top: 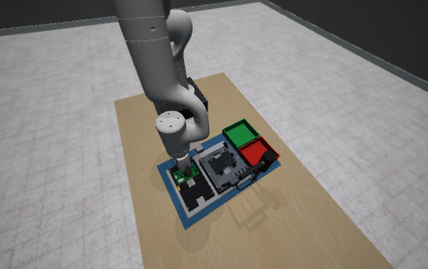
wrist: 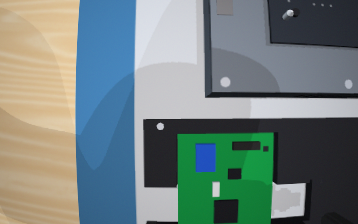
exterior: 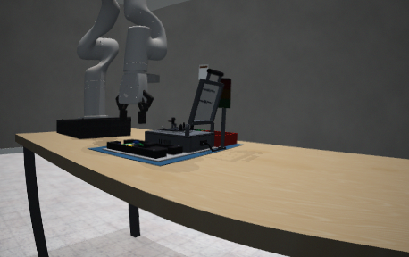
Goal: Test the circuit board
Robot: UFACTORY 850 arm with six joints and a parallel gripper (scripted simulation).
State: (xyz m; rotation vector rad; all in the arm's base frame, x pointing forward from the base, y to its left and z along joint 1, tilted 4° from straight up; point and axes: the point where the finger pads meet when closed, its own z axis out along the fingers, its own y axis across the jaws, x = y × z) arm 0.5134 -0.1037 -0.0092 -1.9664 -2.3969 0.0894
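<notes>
Now: hand 8 cm above the green circuit board. The rest, counted from my hand: green bin: 12 cm behind, 35 cm to the left, 9 cm below; red bin: 3 cm ahead, 38 cm to the left, 9 cm below; tester lid: 15 cm ahead, 20 cm to the left, 8 cm above.
</notes>
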